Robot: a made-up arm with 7 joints. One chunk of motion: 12 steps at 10 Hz.
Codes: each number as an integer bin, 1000 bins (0 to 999) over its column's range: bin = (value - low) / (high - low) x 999, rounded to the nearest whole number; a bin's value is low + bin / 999 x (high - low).
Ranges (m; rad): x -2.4..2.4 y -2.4..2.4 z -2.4..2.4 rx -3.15..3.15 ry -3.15..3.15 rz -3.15..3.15
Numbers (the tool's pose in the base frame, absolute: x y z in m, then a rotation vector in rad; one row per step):
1: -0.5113 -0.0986 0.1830 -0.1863 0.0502 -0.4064
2: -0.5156 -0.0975 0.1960 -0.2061 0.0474 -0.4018
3: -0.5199 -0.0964 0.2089 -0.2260 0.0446 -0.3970
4: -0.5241 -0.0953 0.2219 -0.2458 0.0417 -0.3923
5: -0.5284 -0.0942 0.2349 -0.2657 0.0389 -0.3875
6: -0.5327 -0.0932 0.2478 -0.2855 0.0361 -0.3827
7: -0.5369 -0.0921 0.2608 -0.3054 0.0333 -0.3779
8: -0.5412 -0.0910 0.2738 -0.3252 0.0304 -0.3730
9: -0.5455 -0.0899 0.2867 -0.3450 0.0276 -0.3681
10: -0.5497 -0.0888 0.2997 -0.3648 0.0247 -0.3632
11: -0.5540 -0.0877 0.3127 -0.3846 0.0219 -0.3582
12: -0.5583 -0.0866 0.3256 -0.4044 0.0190 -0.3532
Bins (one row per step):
1: 393 479 538 470 507 435
2: 392 479 540 467 507 436
3: 391 479 543 464 507 437
4: 390 480 546 461 506 437
5: 390 480 548 457 506 438
6: 389 480 551 454 505 439
7: 388 480 554 451 505 440
8: 387 481 556 448 504 440
9: 386 481 559 445 504 441
10: 385 481 562 442 503 442
11: 384 481 565 439 503 443
12: 383 481 567 435 503 443

